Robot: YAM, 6 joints.
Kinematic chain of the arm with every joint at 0, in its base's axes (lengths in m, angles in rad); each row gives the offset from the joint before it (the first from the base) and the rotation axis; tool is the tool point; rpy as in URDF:
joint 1: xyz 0 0 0.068 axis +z
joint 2: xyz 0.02 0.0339 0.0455 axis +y
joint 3: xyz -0.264 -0.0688 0 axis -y
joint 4: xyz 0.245 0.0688 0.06 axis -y
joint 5: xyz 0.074 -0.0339 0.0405 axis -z
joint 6: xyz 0.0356 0 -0.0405 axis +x
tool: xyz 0 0 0 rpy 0 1.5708 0
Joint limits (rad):
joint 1: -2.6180..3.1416
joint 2: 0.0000..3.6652
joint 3: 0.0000..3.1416
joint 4: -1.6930..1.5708
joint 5: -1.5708..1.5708
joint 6: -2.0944..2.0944
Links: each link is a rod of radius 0.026 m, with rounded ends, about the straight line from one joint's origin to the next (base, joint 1, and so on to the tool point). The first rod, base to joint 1, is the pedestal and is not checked.
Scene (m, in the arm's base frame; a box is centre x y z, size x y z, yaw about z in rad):
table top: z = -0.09
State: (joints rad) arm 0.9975 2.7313 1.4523 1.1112 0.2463 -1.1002
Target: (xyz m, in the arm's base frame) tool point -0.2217 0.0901 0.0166
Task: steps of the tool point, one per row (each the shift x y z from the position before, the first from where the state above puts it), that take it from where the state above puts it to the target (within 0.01 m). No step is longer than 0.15 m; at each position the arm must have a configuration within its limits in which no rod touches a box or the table.
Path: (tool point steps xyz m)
1: -0.1418 0.0296 0.0030
2: -0.1345 -0.0182 0.0042
3: -0.1113 -0.0583 0.0051
4: -0.0769 -0.0856 0.0062
5: -0.0367 -0.0974 0.0070
6: 0.0026 -0.0929 0.0078

